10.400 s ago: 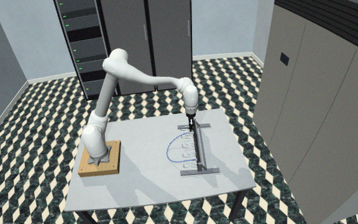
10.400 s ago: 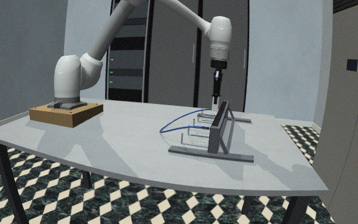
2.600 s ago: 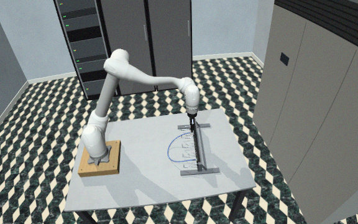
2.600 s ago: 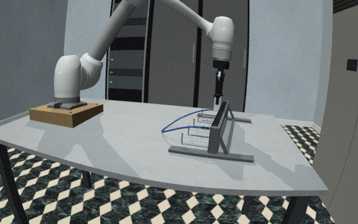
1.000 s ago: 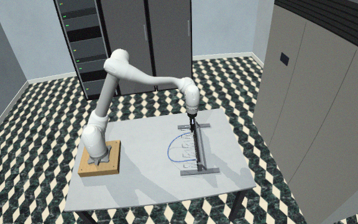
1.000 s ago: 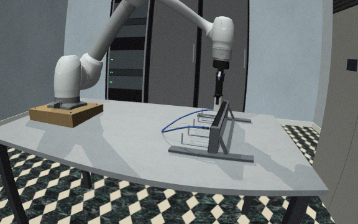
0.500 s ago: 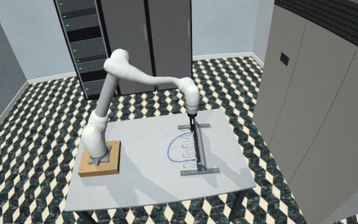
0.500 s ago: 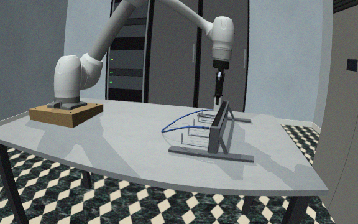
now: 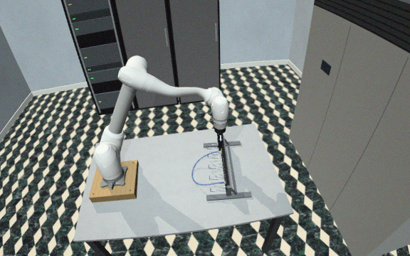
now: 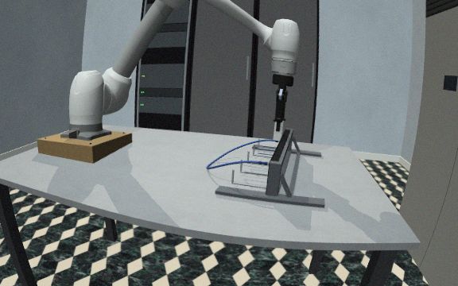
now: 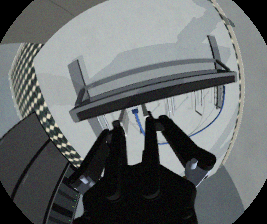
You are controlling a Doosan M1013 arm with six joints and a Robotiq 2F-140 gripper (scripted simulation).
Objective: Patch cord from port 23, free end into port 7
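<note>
Now: the plug 1 cm ahead of my hand and 4 cm below it.
</note>
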